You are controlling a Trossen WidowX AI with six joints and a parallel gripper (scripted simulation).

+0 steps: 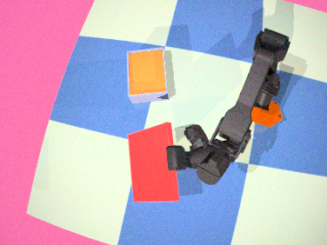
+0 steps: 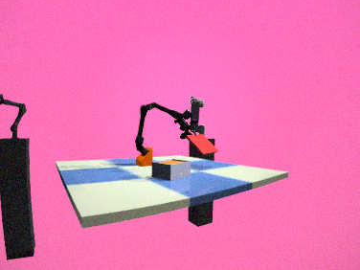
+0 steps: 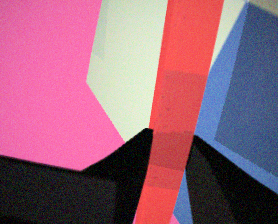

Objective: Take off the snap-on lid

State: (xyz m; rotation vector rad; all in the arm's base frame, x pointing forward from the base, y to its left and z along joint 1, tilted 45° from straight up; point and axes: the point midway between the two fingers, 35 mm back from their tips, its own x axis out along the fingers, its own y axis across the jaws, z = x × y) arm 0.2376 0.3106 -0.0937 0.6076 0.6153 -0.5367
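My gripper tip is now 60 mm short of the red lid, 30 mm to the right of it and 50 mm above it. Also, from my gripper tip: grey storage box 190 mm ahead, 310 mm to the right, 190 mm below.
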